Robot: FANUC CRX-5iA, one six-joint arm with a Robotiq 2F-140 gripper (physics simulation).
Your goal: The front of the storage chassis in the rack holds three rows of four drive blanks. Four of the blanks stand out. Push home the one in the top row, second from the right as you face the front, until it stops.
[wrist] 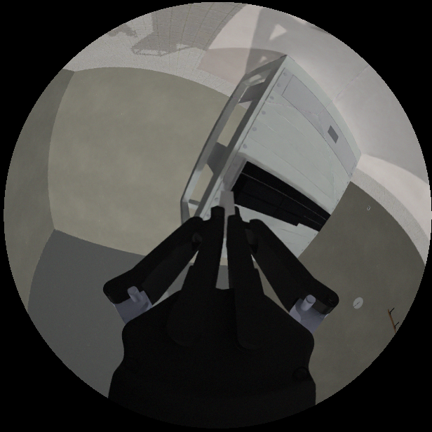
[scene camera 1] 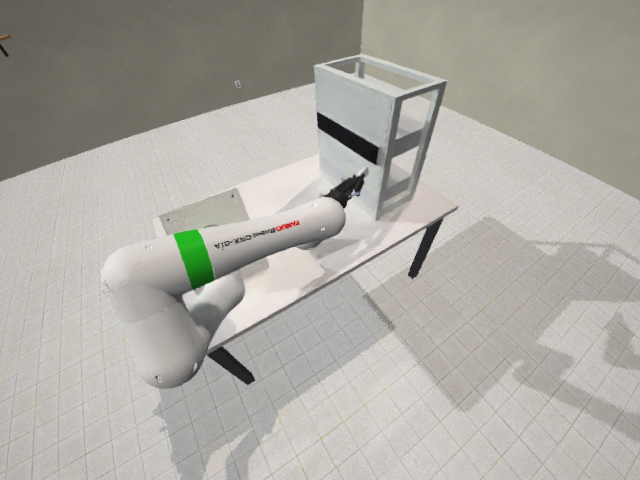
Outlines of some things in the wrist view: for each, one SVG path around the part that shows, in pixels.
My gripper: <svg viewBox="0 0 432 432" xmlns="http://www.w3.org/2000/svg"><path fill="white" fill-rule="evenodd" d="M233 191L220 191L219 205L210 208L210 219L189 217L132 269L104 283L104 294L126 324L121 332L123 360L112 374L107 397L115 403L147 417L201 428L234 428L263 424L288 417L315 405L316 385L309 373L309 358L314 344L312 334L323 318L338 304L339 297L333 290L313 278L299 259L262 220L255 218L249 222L243 221L239 208L234 205ZM252 257L289 314L264 295L259 271L254 268ZM197 252L181 290L152 306ZM223 237L226 238L227 289L215 288Z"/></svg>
A rack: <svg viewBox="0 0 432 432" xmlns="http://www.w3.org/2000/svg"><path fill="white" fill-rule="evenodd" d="M223 237L221 257L227 257L226 238ZM286 54L253 69L251 72L245 73L238 82L212 127L191 171L189 180L180 198L181 224L189 219L189 208L196 209L194 216L201 217L203 220L210 219L210 208L219 205L220 191L233 191L234 205L239 208L241 219L245 222L255 218L262 220L292 254L298 257L318 231L320 231L335 209L351 180L361 154L349 127L337 107L335 107L335 104L330 100L330 97L295 60ZM206 162L213 174L199 202L190 199L190 196ZM238 102L247 110L238 124L234 135L231 137L229 144L225 146L216 141Z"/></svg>
